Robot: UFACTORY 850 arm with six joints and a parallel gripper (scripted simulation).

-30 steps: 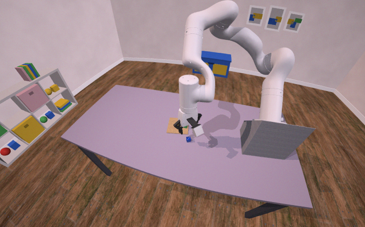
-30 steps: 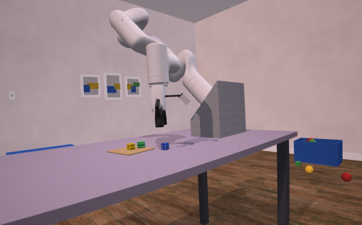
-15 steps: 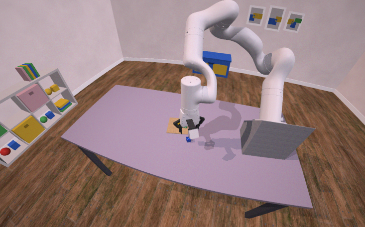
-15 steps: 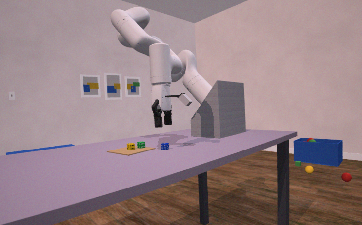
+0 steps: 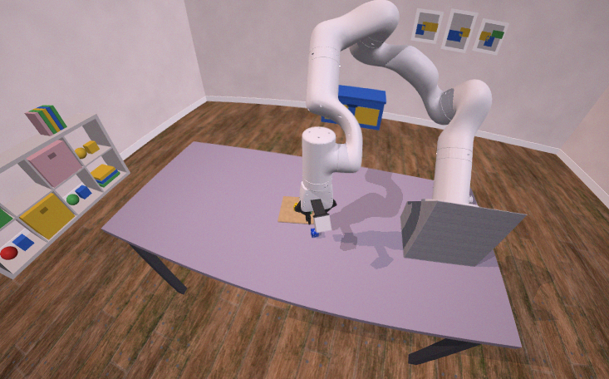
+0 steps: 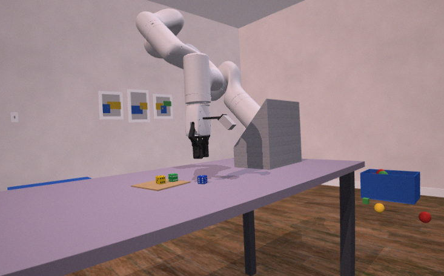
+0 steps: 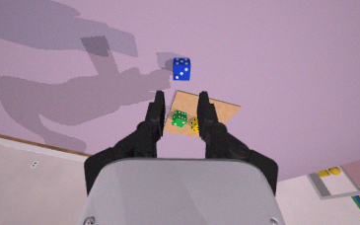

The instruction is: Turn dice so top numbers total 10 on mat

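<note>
Right now the blue die is 90 mm below my hand. Also, from my hand: tan mat (90 mm ahead, 110 mm to the right, 100 mm below); then green die (50 mm ahead, 100 mm to the right, 90 mm below); then yellow die (90 mm ahead, 110 mm to the right, 90 mm below).
</note>
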